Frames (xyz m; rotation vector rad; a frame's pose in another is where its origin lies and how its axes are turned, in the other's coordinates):
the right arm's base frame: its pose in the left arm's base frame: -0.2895 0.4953 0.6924 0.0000 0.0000 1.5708
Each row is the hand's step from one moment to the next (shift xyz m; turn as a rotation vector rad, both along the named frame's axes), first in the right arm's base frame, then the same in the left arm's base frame.
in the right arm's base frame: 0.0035 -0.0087 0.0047 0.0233 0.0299 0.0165
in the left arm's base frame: 0.0087 0.0035 0.0047 -0.0299 0.0233 0.0165
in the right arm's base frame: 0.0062 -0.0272 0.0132 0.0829 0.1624 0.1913
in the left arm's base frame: 0.0272 0.0062 0.0132 -0.1624 0.0829 0.1913
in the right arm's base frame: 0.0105 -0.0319 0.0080 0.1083 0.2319 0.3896
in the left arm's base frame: 0.0319 0.0105 0.0080 -0.2319 0.1083 0.3896
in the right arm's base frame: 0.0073 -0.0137 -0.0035 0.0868 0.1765 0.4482
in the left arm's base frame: 0.0137 0.0073 -0.0035 -0.1765 0.0868 0.4482
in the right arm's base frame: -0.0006 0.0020 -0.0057 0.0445 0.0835 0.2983
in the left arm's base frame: -0.0020 -0.0006 -0.0057 -0.0835 0.0445 0.2983
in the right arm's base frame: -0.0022 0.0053 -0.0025 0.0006 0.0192 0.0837
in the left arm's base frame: -0.0053 -0.0022 -0.0025 -0.0192 0.0006 0.0837
